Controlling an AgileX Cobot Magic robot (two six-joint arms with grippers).
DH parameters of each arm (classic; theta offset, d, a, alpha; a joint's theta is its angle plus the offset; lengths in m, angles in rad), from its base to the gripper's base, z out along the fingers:
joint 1: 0 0.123 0 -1.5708
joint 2: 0.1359 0 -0.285 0
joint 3: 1.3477 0 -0.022 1.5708
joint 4: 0 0.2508 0 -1.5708
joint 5: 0 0 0.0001 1.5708
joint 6: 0 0.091 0 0
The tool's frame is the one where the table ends.
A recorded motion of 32 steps. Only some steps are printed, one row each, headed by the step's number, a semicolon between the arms.
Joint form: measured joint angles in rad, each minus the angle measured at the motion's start. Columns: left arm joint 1, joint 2, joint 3, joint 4, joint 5, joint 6; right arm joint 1, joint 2, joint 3, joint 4, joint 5, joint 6.
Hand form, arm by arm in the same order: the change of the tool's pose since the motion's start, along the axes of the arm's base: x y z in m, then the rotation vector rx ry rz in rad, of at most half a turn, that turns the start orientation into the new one. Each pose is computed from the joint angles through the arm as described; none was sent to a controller.
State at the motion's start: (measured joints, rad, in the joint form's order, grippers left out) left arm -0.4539 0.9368 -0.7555 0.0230 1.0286 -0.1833; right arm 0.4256 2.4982 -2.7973 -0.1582 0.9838 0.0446
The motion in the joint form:
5: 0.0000 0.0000 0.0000 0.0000 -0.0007 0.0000; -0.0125 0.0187 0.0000 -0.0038 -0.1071 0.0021
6: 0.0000 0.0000 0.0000 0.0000 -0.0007 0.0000; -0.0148 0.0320 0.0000 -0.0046 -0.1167 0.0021
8: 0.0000 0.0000 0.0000 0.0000 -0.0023 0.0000; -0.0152 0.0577 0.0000 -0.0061 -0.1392 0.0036
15: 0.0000 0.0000 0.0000 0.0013 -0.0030 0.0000; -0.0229 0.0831 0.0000 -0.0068 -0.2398 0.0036
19: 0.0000 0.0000 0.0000 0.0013 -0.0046 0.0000; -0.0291 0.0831 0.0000 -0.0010 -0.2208 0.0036
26: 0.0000 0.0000 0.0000 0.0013 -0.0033 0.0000; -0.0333 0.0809 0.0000 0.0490 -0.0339 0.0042
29: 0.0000 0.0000 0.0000 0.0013 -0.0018 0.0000; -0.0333 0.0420 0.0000 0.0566 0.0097 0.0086
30: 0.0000 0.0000 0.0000 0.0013 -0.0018 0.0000; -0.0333 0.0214 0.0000 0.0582 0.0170 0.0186
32: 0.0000 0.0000 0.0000 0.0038 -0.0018 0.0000; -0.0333 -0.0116 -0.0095 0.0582 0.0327 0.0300
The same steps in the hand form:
5: 0.0001 0.0000 0.0000 -0.0003 -0.0006 0.0000; 0.0106 -0.0021 -0.0021 0.0282 -0.0830 0.0009
6: 0.0001 0.0000 0.0000 -0.0003 -0.0006 0.0000; 0.0138 -0.0021 -0.0087 0.0254 -0.0800 -0.0002
8: 0.0002 -0.0001 0.0001 -0.0010 -0.0021 -0.0001; 0.0192 0.0002 -0.0214 0.0230 -0.0775 0.0017
15: 0.0003 0.0000 0.0001 -0.0002 -0.0033 -0.0002; 0.0285 0.0005 -0.0279 0.0471 -0.1475 0.0094
19: 0.0004 -0.0001 0.0002 -0.0009 -0.0047 -0.0002; 0.0291 -0.0030 -0.0295 0.0453 -0.1279 0.0016
26: 0.0003 0.0000 0.0001 -0.0003 -0.0035 -0.0002; 0.0208 -0.0070 -0.0430 0.0254 0.0620 -0.0148
29: 0.0002 0.0000 0.0001 0.0004 -0.0022 -0.0002; 0.0124 -0.0101 -0.0244 0.0352 0.0705 -0.0192
30: 0.0002 0.0000 0.0001 0.0004 -0.0022 -0.0002; 0.0085 -0.0116 -0.0135 0.0499 0.0611 -0.0246
32: 0.0003 0.0002 0.0001 0.0026 -0.0033 -0.0004; 0.0011 -0.0147 0.0062 0.0701 0.0392 -0.0315

